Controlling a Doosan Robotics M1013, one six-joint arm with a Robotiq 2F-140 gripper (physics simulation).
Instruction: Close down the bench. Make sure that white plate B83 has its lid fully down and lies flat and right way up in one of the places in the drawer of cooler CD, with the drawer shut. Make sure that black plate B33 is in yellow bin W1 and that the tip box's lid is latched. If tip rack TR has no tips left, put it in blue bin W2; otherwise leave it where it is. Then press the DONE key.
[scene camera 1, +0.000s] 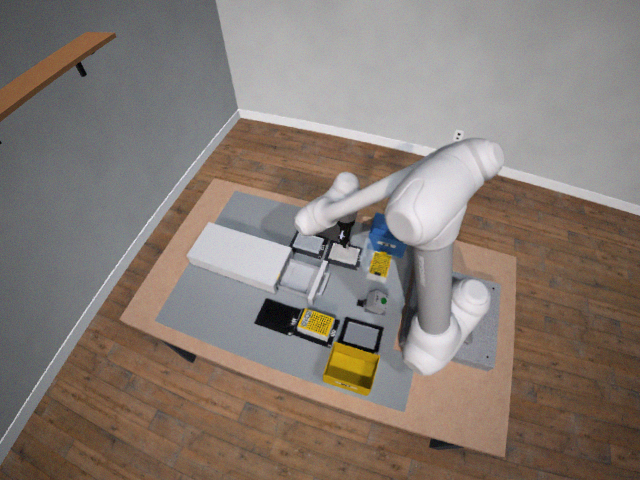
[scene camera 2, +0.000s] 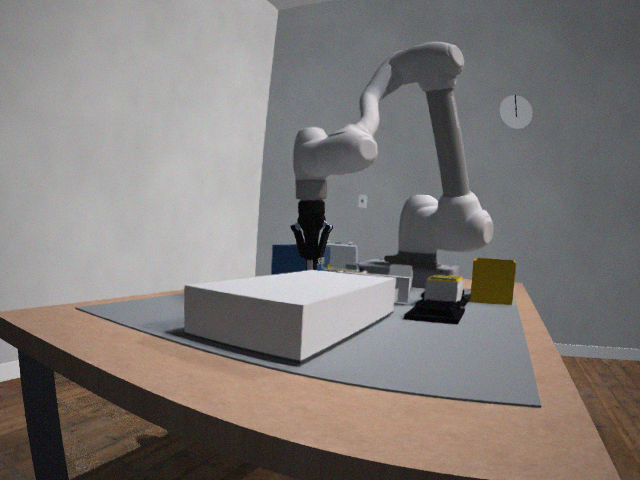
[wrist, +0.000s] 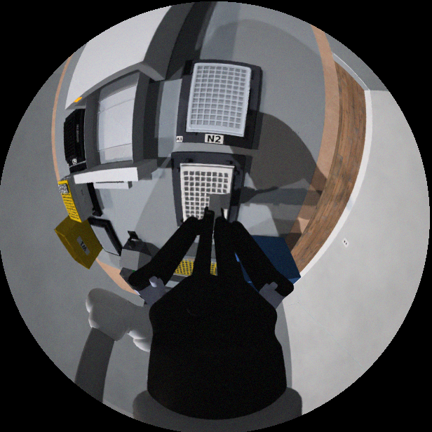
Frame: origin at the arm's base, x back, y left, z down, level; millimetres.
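Where they show: gripper, fingertip midpoint: (scene camera 1: 344, 250); arm's base, origin of the base link: (scene camera 2: 416, 266).
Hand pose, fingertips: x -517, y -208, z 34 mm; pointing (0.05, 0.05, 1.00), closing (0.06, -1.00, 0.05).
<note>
Things, the pixels of their centre, and the offset from my fingertips. "pt": a spot on its surface instead.
- white plate, body centre: (scene camera 1: 344, 253) dx +2, dy +14, dz +6 mm
- pale plate, body centre: (scene camera 1: 308, 242) dx -176, dy +6, dz +6 mm
- black plate, body centre: (scene camera 2: 437, 307) (scene camera 1: 277, 315) dx -177, dy +393, dz +6 mm
- yellow-topped tip rack, body centre: (scene camera 2: 444, 288) (scene camera 1: 316, 324) dx -9, dy +388, dz -19 mm
- yellow-topped box, body centre: (scene camera 1: 380, 263) dx +174, dy +38, dz -32 mm
- blue bin, body centre: (scene camera 2: 301, 263) (scene camera 1: 389, 235) dx +179, dy -122, dz -35 mm
- Yellow bin W1, body centre: (scene camera 2: 493, 279) (scene camera 1: 350, 369) dx +173, dy +522, dz -35 mm
- empty dark-framed nest, surface spot: (scene camera 1: 379, 338) pt dx +250, dy +356, dz +13 mm
- grey key box, body centre: (scene camera 2: 401, 277) (scene camera 1: 377, 302) dx +203, dy +217, dz -17 mm
- green button, body centre: (scene camera 1: 383, 301) dx +225, dy +215, dz -39 mm
My gripper (scene camera 1: 346, 244) (scene camera 2: 311, 265) (wrist: 212, 201) is shut and empty, its tips at or just over a white plate (scene camera 1: 341, 254) (wrist: 192, 187) in a dark nest. Another pale plate (scene camera 1: 309, 242) (wrist: 218, 97) sits in nest N2. I cannot read which is B83. The cooler (scene camera 1: 240, 253) (scene camera 2: 258, 304) has its drawer (scene camera 1: 298, 275) (wrist: 116, 122) open. A black plate (scene camera 1: 276, 315) (wrist: 75, 137) lies beside a yellow-topped tip rack (scene camera 1: 316, 322) (scene camera 2: 444, 289). A yellow-topped box (scene camera 1: 379, 264), apparently the tip box with its clear lid raised, stands near the blue bin (scene camera 1: 387, 240) (wrist: 272, 257).
Yellow bin W1 (scene camera 1: 351, 369) (scene camera 2: 493, 281) (wrist: 80, 242) stands near the table edge, beside an empty dark-framed nest (scene camera 1: 379, 338). A grey key box (scene camera 1: 373, 304) (wrist: 136, 255) with a green button (scene camera 1: 383, 300) stands between this nest and the tip box.
</note>
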